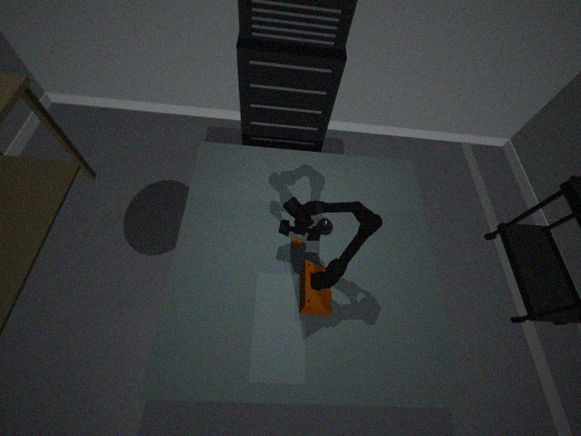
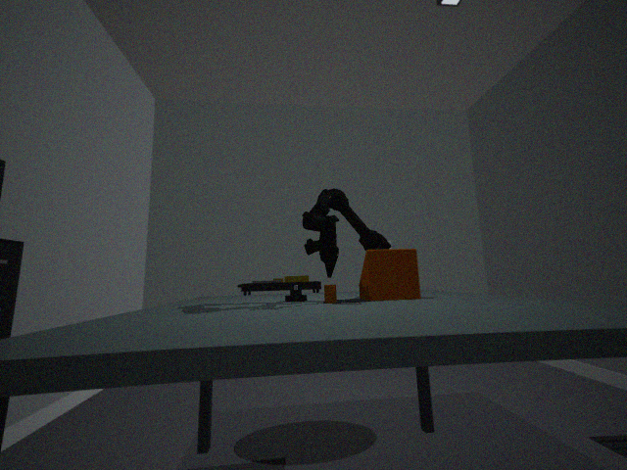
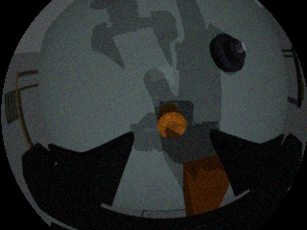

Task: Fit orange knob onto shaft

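Now: gripper tip 40 mm above the orange knob. Round my gripper tip: dark round pedestal: 150 mm to the right, 100 mm ahead, 50 mm below.
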